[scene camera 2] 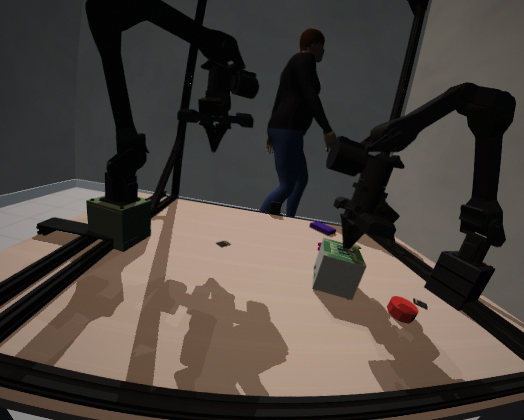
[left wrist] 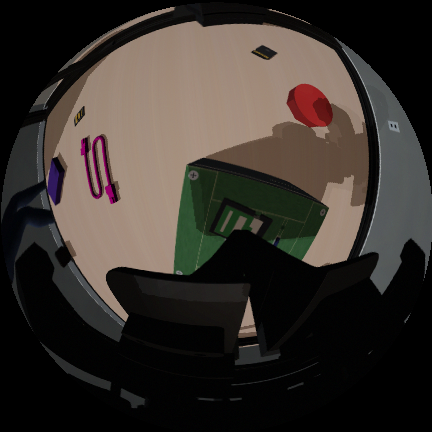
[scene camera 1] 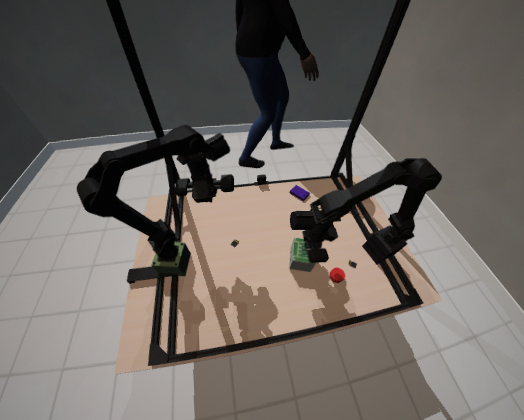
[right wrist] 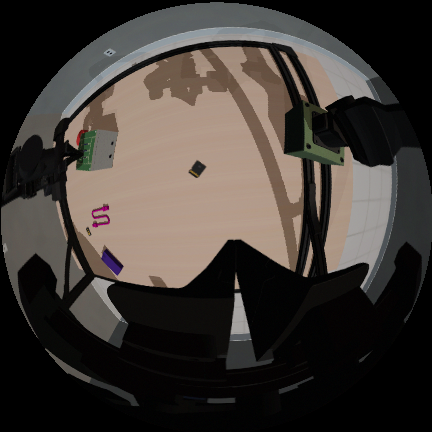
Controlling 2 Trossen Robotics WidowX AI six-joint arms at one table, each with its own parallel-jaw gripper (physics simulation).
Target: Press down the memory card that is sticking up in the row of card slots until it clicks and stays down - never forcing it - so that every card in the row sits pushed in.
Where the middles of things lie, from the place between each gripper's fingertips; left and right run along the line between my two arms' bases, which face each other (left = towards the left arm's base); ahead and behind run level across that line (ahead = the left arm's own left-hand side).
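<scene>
My left gripper is 12 cm to the right of the red round button (left wrist: 308,104), 9 cm short of it and 7 cm above it. I also see the magenta cable (left wrist: 110,188), which is 19 cm behind my left hand, 5 cm to the left of it and 8 cm below it.
Counted from my right hand, the magenta cable is 41 cm to the left, 6 cm behind and 23 cm below. The red round button is 48 cm to the left of my right hand, 23 cm ahead of it and 22 cm below it.
</scene>
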